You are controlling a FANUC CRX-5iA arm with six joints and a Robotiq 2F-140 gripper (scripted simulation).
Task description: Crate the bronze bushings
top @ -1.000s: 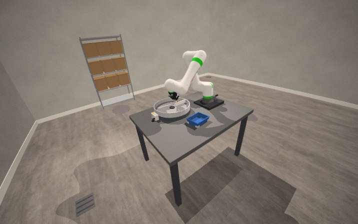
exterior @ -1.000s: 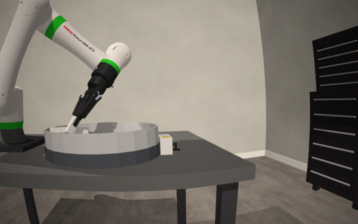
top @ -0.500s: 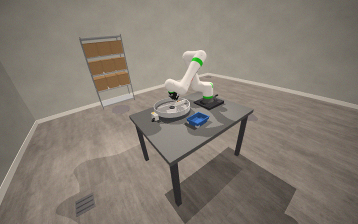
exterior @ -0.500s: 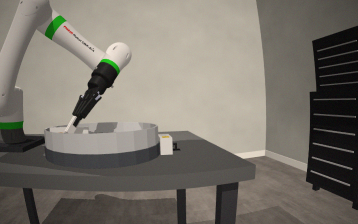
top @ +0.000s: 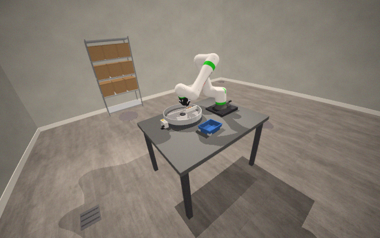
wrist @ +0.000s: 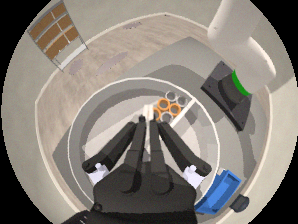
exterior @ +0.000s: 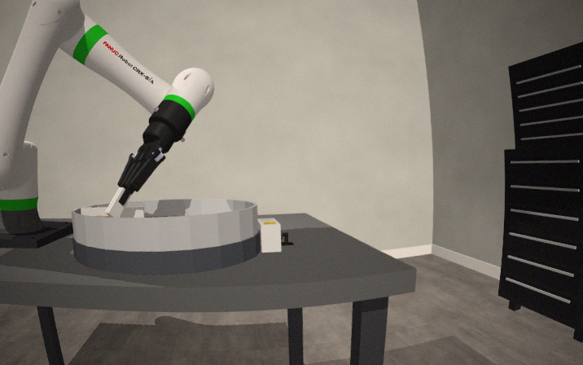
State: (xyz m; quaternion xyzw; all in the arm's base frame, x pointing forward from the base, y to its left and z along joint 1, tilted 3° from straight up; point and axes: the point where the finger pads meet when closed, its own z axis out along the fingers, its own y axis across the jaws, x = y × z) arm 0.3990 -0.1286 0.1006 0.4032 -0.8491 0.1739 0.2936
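Now: hand 30 mm past the blue crate, 410 mm to the right of it and 80 mm above it. Also, from my hand: round turning table (80 mm ahead, 60 mm to the left, 60 mm below).
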